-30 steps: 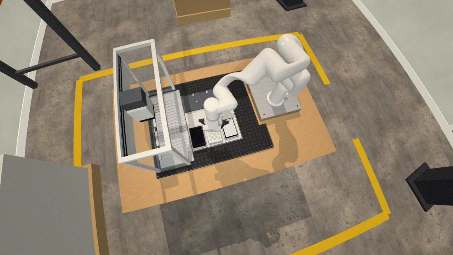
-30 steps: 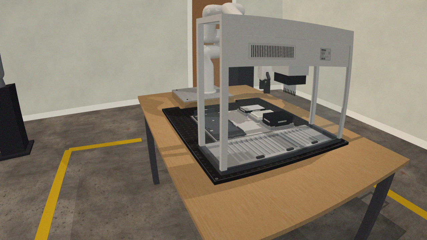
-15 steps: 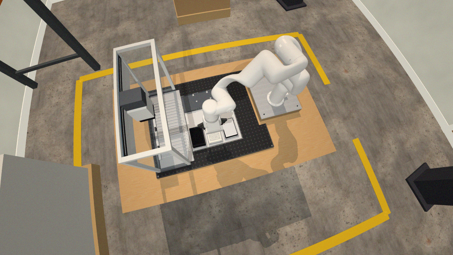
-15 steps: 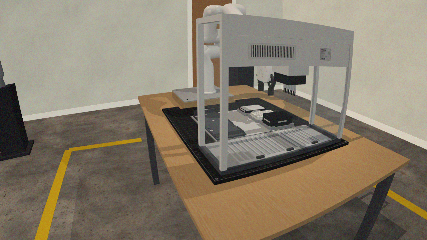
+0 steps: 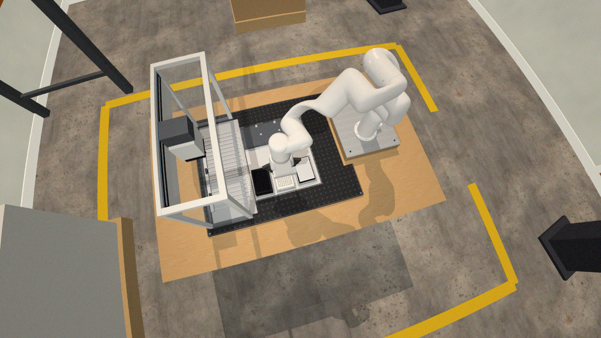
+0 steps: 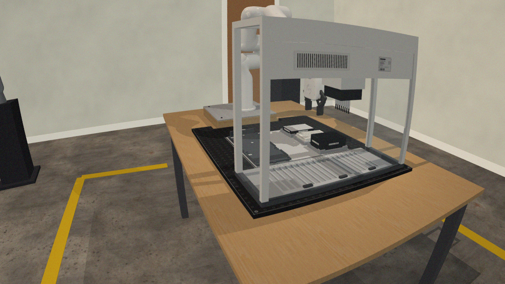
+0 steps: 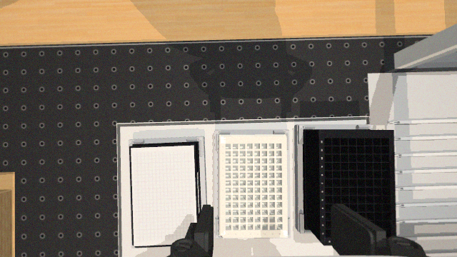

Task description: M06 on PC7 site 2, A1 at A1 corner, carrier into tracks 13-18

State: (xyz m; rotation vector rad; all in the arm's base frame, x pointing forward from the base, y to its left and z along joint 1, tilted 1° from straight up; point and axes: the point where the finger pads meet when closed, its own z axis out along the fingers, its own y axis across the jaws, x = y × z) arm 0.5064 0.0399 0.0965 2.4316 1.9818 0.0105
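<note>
The white 96-well plate M06 is 110 mm below my hand. The rest, counted from my hand: dark grey carrier PC7: 50 mm behind, 260 mm to the right, 120 mm below; S2 nest: 130 mm below.
</note>
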